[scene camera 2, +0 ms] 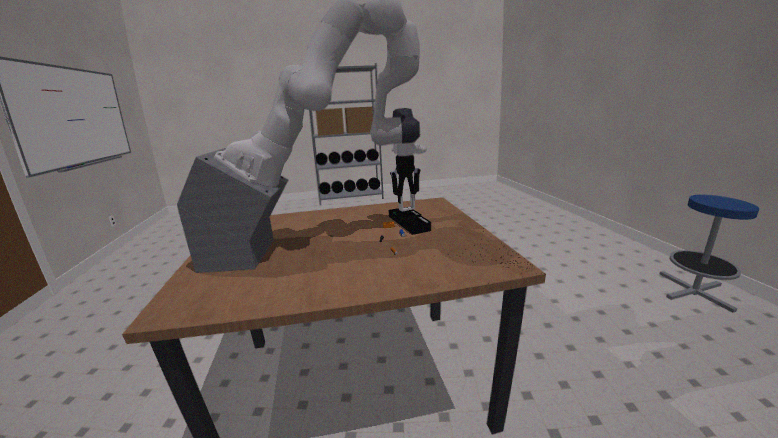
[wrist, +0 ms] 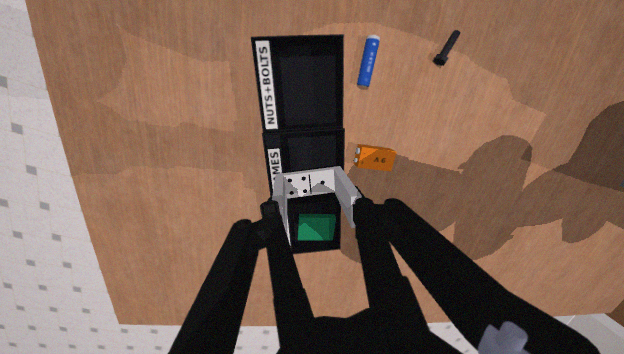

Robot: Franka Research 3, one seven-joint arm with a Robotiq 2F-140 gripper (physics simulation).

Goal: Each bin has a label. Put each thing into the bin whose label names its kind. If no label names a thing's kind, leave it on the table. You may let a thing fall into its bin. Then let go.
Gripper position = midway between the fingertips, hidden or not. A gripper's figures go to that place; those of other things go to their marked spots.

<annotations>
My gripper point(wrist: 309, 182): 21 cm from the lens. An orange 9 V battery point(wrist: 369, 157): 26 cm from the lens.
</annotations>
